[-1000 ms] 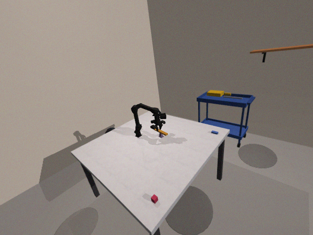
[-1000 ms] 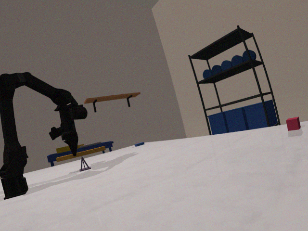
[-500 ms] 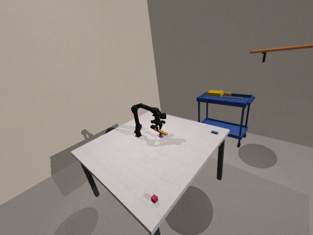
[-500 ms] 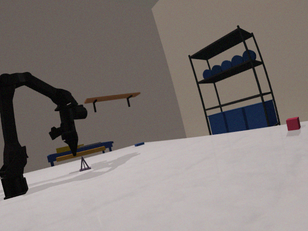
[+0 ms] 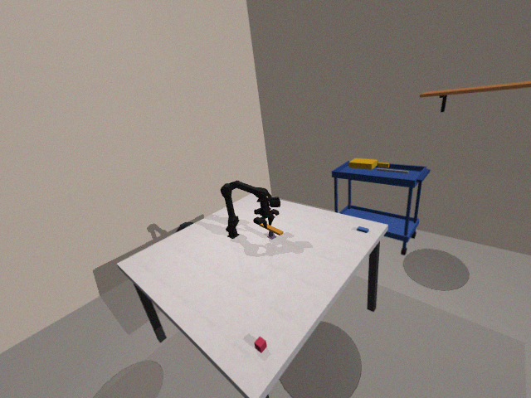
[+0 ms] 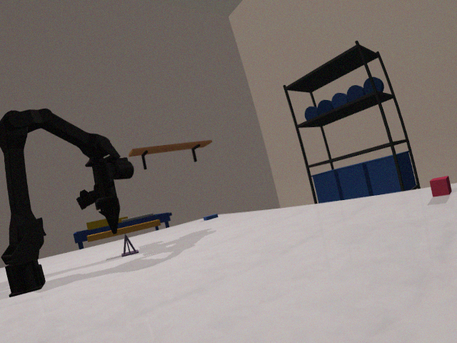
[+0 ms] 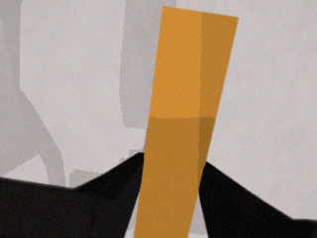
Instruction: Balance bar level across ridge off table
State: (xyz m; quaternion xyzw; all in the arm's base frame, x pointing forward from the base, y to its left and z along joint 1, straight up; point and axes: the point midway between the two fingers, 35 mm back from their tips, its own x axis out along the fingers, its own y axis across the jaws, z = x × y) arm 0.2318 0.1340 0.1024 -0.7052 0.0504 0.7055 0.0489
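My gripper tip is now 3 cm short of the orange bar. Round my gripper tip: blue block (51 cm ahead, 37 cm to the left, 6 cm below); red cube (51 cm ahead, 63 cm to the right, 5 cm below).
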